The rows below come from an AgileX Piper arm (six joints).
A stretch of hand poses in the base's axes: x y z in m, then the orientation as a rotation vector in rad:
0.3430, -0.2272, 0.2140, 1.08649, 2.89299, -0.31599
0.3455, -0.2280, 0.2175, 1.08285, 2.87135, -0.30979
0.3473, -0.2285, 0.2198, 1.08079, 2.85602, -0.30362
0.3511, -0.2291, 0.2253, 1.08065, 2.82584, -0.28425
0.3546, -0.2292, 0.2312, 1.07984, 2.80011, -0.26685
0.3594, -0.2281, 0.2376, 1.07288, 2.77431, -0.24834
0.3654, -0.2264, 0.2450, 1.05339, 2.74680, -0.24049
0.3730, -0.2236, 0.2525, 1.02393, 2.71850, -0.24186
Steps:
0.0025, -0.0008, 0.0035, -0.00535, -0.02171, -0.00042
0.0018, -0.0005, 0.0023, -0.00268, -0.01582, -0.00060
0.0038, -0.0006, 0.0055, -0.00043, -0.03244, -0.00354
0.0035, -0.0001, 0.0059, 0.00022, -0.02809, -0.00263
0.0048, 0.0011, 0.0064, 0.00002, -0.03008, 0.00132
0.0060, 0.0017, 0.0074, -0.00897, -0.03150, 0.00856
0.0076, 0.0028, 0.0075, -0.01658, -0.03180, 0.01446

